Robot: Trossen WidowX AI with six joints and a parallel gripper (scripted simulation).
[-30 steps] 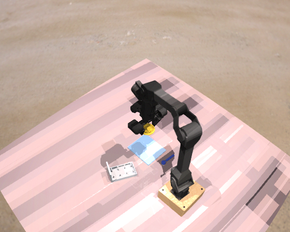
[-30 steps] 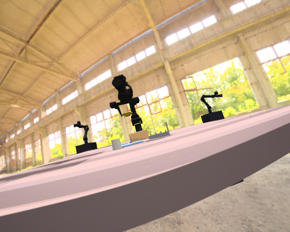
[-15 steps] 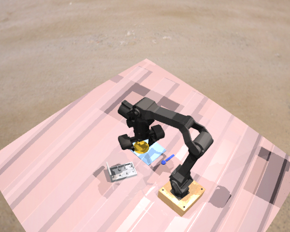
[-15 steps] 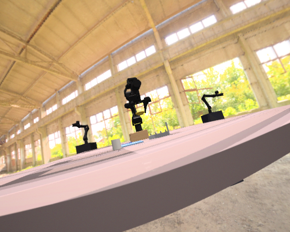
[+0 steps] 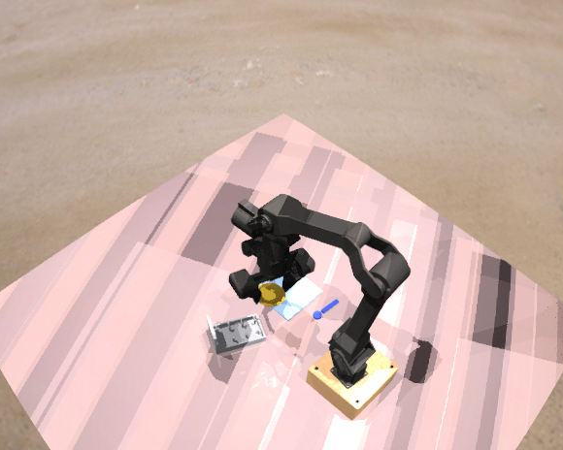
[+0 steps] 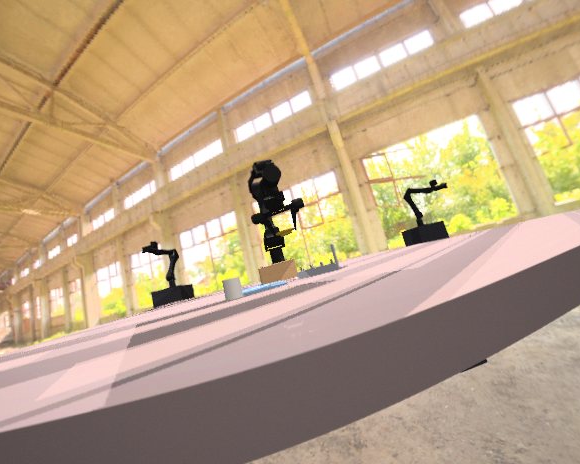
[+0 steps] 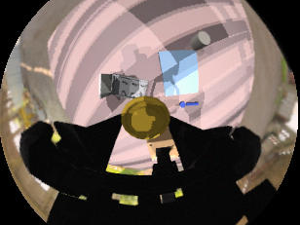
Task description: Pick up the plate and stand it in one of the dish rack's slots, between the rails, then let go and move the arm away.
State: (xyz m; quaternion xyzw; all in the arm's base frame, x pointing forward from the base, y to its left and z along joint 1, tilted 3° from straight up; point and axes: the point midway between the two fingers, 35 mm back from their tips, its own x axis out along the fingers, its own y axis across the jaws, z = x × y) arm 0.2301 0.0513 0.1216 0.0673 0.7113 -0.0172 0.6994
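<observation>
Now: gripper tip 130 mm above the dish rack, 70 mm to the right of it and 30 mm short of it. From my gripper tip the other things lie so: yellow plate 10 mm above; blue spoon 150 mm to the right, 150 mm below, 40 mm behind; cup 190 mm ahead, 170 mm to the right, 130 mm below.
</observation>
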